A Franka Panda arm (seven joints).
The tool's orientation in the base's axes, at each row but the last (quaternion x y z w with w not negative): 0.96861, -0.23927, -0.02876, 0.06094; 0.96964, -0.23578, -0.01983, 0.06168; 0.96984, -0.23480, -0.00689, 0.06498; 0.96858, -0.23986, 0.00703, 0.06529; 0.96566, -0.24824, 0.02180, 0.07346
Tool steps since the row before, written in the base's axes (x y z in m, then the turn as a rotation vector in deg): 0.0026, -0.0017, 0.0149, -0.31, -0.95, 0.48; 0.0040, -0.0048, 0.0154, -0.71, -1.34, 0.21; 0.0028, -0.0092, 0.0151, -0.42, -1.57, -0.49; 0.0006, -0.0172, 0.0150, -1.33, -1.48, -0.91; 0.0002, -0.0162, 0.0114, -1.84, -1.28, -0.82
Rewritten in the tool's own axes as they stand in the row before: 0.0027, 0.0023, -0.0148, 0.16, 1.04, -0.35; 0.0056, 0.0044, -0.0150, -0.02, 1.53, -0.01; 0.0069, 0.0088, -0.0140, 0.33, 1.51, 0.70; 0.0092, 0.0166, -0.0126, -0.53, 1.80, 1.12; 0.0088, 0.0154, -0.0088, -1.07, 1.89, 1.00
